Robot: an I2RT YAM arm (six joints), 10 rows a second.
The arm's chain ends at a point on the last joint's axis. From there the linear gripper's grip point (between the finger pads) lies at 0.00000 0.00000 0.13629 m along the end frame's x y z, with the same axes.
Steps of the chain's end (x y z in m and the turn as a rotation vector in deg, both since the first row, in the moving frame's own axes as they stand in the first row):
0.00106, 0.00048, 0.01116, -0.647, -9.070, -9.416
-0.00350, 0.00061, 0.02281, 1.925, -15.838, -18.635
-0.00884, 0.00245, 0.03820, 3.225, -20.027, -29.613
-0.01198, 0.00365, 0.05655, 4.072, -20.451, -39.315
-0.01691, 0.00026, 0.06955, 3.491, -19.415, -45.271
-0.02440, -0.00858, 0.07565, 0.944, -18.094, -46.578
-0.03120, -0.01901, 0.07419, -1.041, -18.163, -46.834
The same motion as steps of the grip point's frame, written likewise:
-0.02020, 0.00377, 0.00945, -0.647, -9.070, -9.416
-0.04077, 0.00220, 0.01761, 1.925, -15.838, -18.635
-0.05534, 0.00718, 0.02993, 3.225, -20.027, -29.613
-0.05904, 0.01078, 0.04797, 4.072, -20.451, -39.315
-0.06067, 0.01009, 0.06196, 3.491, -19.415, -45.271
-0.06304, 0.00586, 0.06926, 0.944, -18.094, -46.578
-0.06813, -0.00028, 0.06775, -1.041, -18.163, -46.834

